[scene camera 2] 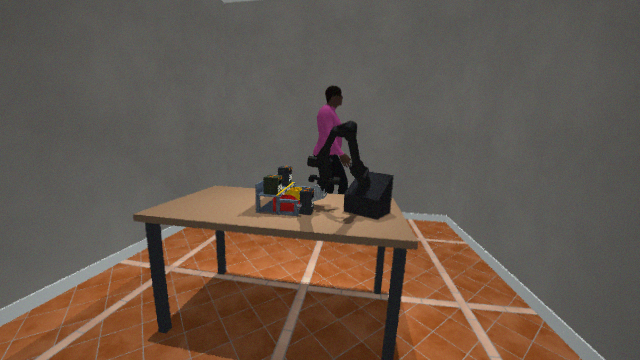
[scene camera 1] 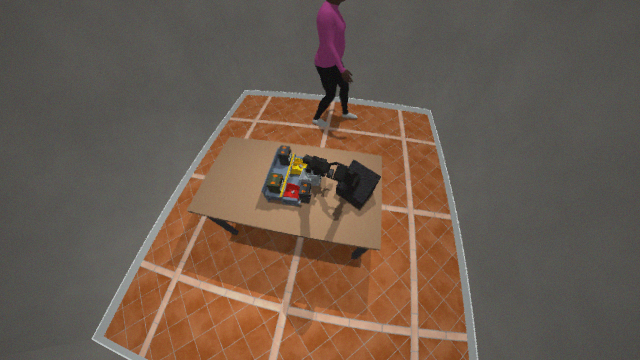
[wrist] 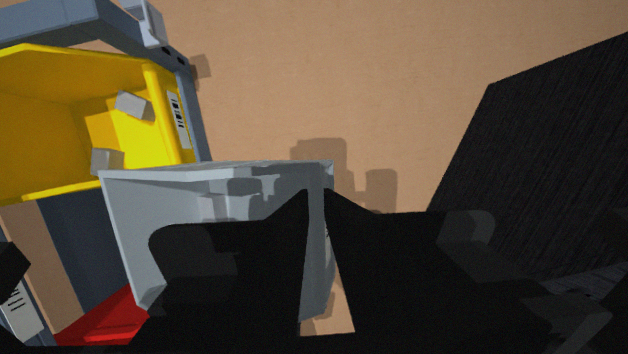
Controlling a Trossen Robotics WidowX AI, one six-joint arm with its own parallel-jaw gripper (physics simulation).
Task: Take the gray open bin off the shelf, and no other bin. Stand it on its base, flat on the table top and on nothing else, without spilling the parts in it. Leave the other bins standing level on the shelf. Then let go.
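Places are measured from the arm's base along level axes (x ahead, y up, z right), in centimetres.
Where they show: gripper, fingertip midpoint: (scene camera 2: 324, 192) (scene camera 1: 320, 175) (wrist: 315, 195); arm's base at its link origin: (scene camera 2: 365, 183) (scene camera 1: 355, 179).
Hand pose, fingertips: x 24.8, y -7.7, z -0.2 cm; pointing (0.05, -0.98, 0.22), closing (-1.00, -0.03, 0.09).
Things, the pixels of their top centre, and the offset from my fingertips. Level surfaces: height alone.
- gray open bin at its top centre: (wrist: 193, 273) (scene camera 2: 313, 186) (scene camera 1: 310, 173) dx +5.9, dy +3.6, dz -3.3 cm
- yellow bin at its top centre: (wrist: 28, 125) (scene camera 2: 296, 188) (scene camera 1: 296, 163) dx +20.7, dy -0.6, dz +3.9 cm
- red bin at its top centre: (scene camera 2: 287, 197) (scene camera 1: 289, 189) dx +16.0, dy -0.6, dz -18.7 cm
- dark box at its top centre: (scene camera 2: 307, 189) (scene camera 1: 304, 188) dx +4.8, dy +4.4, dz -16.1 cm
- table at its surface level: dy -8.7 cm
The gray open bin (scene camera 1: 310, 180) (scene camera 2: 318, 193) (wrist: 118, 205) hangs in front of the shelf (scene camera 1: 280, 169) (scene camera 2: 258, 202) (wrist: 50, 19), on the arm's side. My gripper (scene camera 1: 316, 175) (scene camera 2: 324, 188) (wrist: 315, 195) points down, shut on the bin's front wall. In the wrist view the bin's back edge lies near the yellow bin (scene camera 1: 298, 166) (scene camera 2: 292, 193) (wrist: 142, 142) and the red bin (scene camera 1: 291, 191) (scene camera 2: 285, 203) (wrist: 107, 322). A pale block shape shows inside the gray bin; black fingers hide much of it. Its exact tilt and its height above the table are hard to tell.
Two dark boxes (scene camera 1: 284, 154) (scene camera 1: 274, 183) (scene camera 2: 272, 185) stand on the shelf's upper deck. Another dark box (scene camera 1: 304, 192) (scene camera 2: 306, 201) stands at the shelf's near front corner. The black arm base (scene camera 1: 358, 184) (scene camera 2: 369, 201) stands on the table (scene camera 1: 220, 172) (wrist: 400, 75). A person (scene camera 1: 330, 42) (scene camera 2: 327, 127) is behind.
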